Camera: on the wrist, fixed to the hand. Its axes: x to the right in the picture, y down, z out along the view.
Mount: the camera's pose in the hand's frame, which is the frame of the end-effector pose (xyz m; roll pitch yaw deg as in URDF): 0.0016 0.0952 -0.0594 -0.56 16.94 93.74
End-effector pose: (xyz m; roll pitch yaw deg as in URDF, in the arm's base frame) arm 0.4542 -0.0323 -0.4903 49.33 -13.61 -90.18
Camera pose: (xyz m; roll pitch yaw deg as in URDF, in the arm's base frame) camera 0.5613 -0.0263 -0.4574 -19.69 -30.30 12.28
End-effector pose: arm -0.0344 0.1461 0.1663 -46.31 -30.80 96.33
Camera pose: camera -0.0634 0.2009 0.0727 -51.83 52.91 144.41
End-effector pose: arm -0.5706 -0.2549 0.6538 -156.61 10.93 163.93
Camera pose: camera -0.5444 -0.1470 0.6699 166.99 5.61 69.18
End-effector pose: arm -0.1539 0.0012 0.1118 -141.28 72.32 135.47
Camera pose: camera -0.0671 0.0722 0.1063 104.76 3.03 23.64
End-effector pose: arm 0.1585 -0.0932 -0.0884 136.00 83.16 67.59
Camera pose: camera 0.2249 -0.0035 -0.0770 91.71 -9.55 38.18
